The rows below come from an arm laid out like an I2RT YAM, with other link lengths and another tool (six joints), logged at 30 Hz.
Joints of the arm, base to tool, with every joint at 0 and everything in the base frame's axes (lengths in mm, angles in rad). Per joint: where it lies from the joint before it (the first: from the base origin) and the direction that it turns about. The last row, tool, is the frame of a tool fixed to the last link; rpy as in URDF.
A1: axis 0 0 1 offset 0 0 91.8
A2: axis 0 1 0 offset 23.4 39.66 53.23
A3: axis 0 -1 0 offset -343.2 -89.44 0
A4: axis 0 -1 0 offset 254.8 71.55 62.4
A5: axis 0 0 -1 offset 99.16 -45.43 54.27
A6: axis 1 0 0 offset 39.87 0 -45.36
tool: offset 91 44 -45 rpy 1.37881 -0.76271 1.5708
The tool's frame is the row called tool.
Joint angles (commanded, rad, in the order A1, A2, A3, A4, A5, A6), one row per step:
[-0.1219 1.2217 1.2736 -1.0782 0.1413 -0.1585]
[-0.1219 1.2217 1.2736 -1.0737 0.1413 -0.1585]
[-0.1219 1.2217 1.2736 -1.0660 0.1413 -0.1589]
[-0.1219 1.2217 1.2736 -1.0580 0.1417 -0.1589]
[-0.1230 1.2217 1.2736 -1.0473 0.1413 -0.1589]
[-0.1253 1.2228 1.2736 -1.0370 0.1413 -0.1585]
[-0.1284 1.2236 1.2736 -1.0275 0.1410 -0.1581]
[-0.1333 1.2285 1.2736 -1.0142 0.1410 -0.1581]
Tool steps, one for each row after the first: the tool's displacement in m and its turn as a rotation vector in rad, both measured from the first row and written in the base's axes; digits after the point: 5 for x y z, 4 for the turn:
[0.00099 -0.00012 0.00038 -0.0005 -0.0045 0.0000]
[0.00267 -0.00035 0.00105 -0.0017 -0.0120 0.0003]
[0.00442 -0.00062 0.00175 -0.0030 -0.0199 0.0001]
[0.00671 -0.00112 0.00272 -0.0040 -0.0306 -0.0008]
[0.00908 -0.00197 0.00343 -0.0049 -0.0398 -0.0034]
[0.01117 -0.00297 0.00416 -0.0056 -0.0485 -0.0067]
[0.01472 -0.00470 0.00430 -0.0068 -0.0569 -0.0116]

